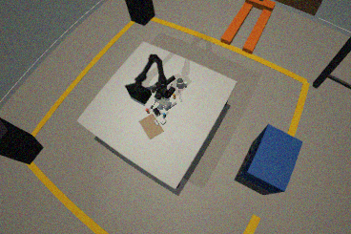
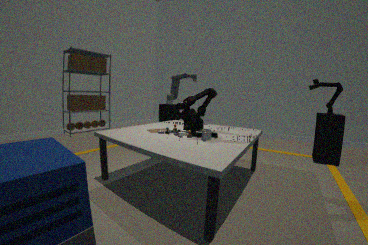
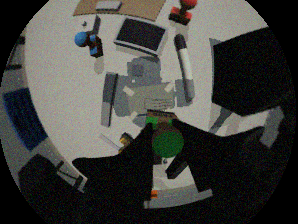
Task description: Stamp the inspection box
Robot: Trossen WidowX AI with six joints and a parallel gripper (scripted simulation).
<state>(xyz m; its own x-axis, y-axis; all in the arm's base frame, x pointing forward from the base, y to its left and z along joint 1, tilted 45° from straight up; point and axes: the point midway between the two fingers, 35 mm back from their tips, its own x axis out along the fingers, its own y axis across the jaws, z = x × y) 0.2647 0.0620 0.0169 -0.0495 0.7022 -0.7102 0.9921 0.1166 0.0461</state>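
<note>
Now: gripper tip 100 mm to the left of the light cylinder, 80 mm above it and 60 mm past it. From my gripper tip the other things lie so: blue stamp: 140 mm to the right, 120 mm ahead, 70 mm below; green stamp: right at my gripper tip; dark ink pad: 140 mm to the right, 80 mm below, 20 mm ahead.
</note>
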